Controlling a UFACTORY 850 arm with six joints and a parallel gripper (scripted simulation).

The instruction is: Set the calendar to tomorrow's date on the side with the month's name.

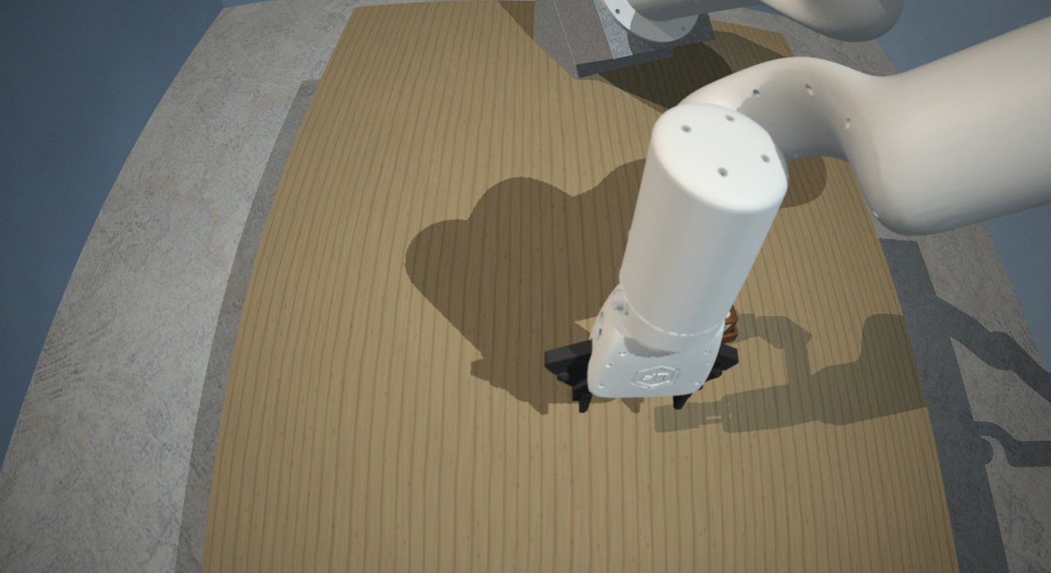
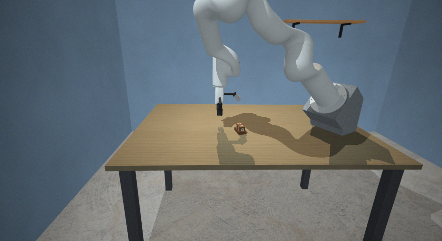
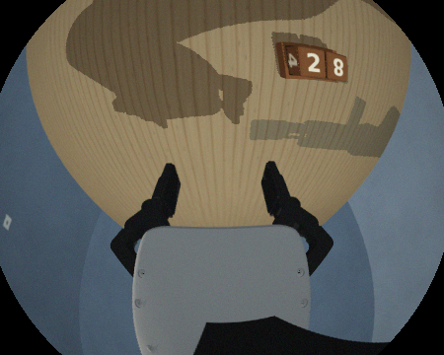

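Right now my hand is 120 mm past the brown tray, 100 mm to the right of it and 80 mm above it.
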